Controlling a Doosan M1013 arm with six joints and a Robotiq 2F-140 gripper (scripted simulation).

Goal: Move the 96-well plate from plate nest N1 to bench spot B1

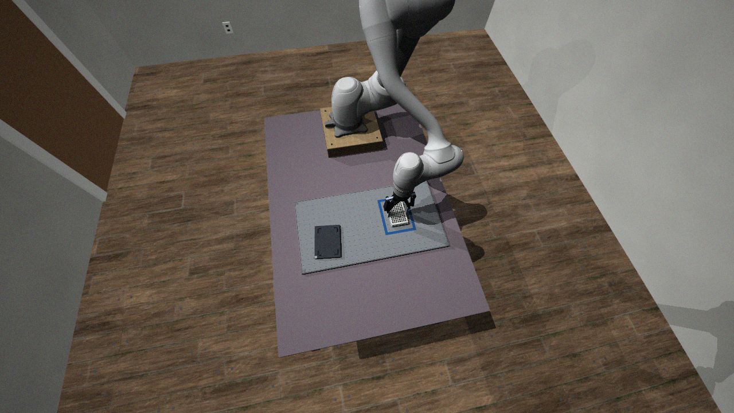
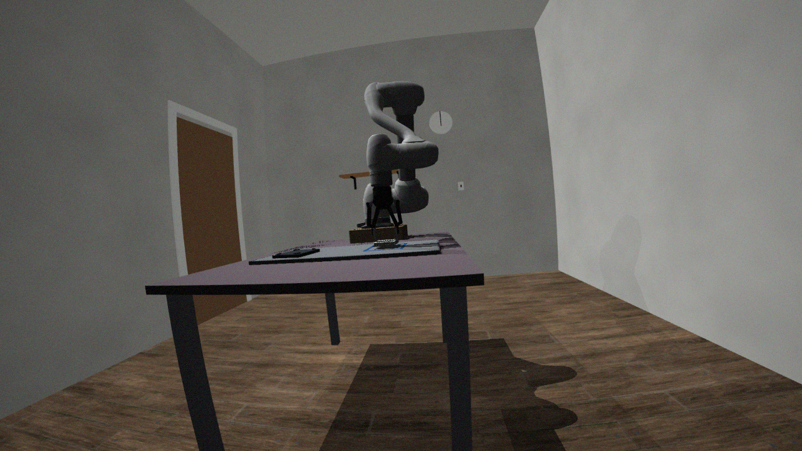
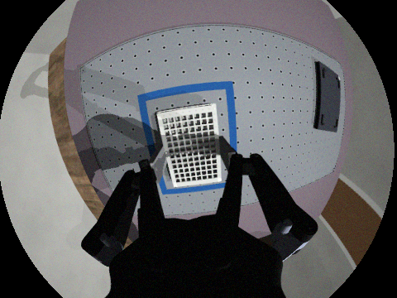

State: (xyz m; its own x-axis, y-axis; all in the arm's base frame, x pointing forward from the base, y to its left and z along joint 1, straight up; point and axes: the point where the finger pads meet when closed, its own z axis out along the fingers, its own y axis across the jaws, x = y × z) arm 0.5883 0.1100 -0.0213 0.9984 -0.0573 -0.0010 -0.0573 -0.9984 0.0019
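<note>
Right now the white 96-well plate is 20 mm below my hand. Also, from my hand: dark plate nest N1 (60 mm ahead, 360 mm to the right, 40 mm below).
</note>
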